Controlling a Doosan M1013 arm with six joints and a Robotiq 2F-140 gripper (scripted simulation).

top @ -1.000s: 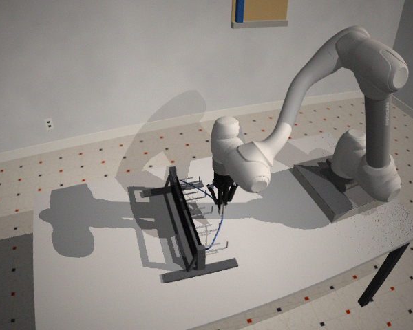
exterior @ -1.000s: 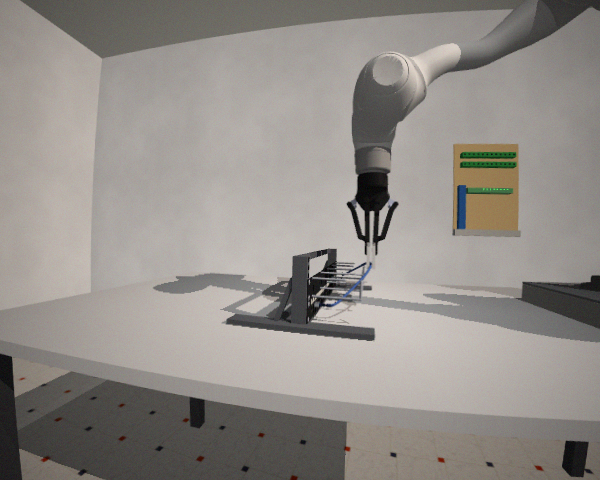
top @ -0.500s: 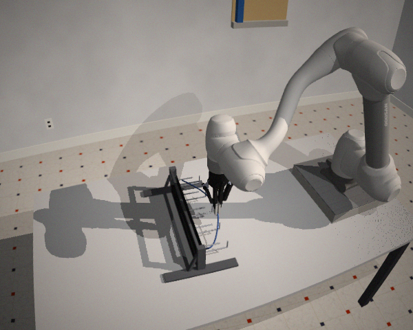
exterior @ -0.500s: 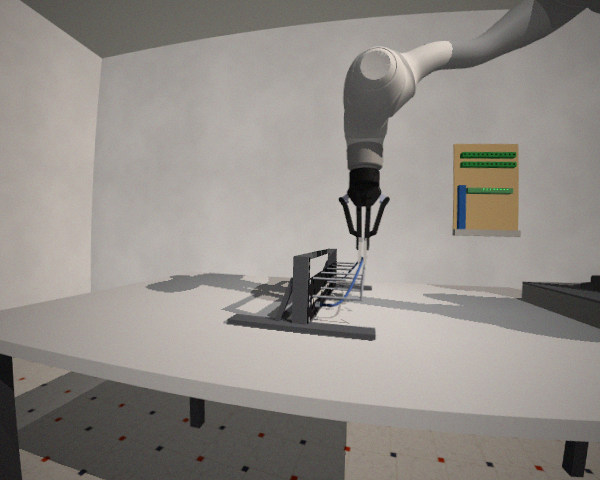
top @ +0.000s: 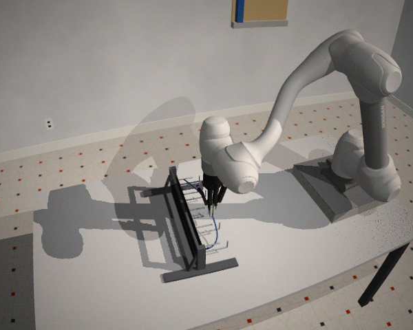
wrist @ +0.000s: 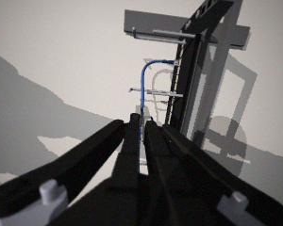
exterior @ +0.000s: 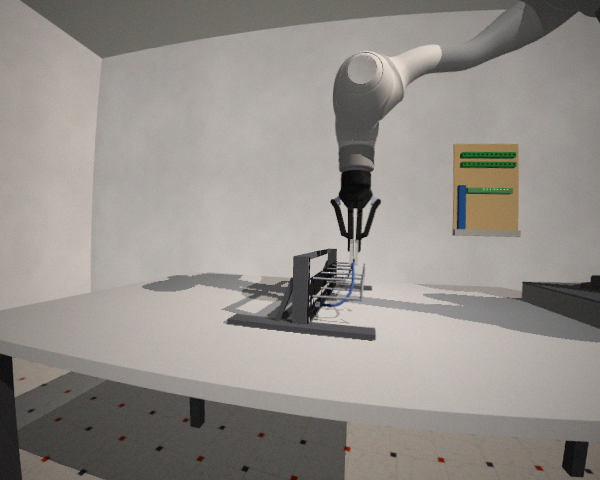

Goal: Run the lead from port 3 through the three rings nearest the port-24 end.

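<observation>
Now: the dark rack 8 cm to the right of my hand, 8 cm below it and 8 cm ahead of it.
</observation>
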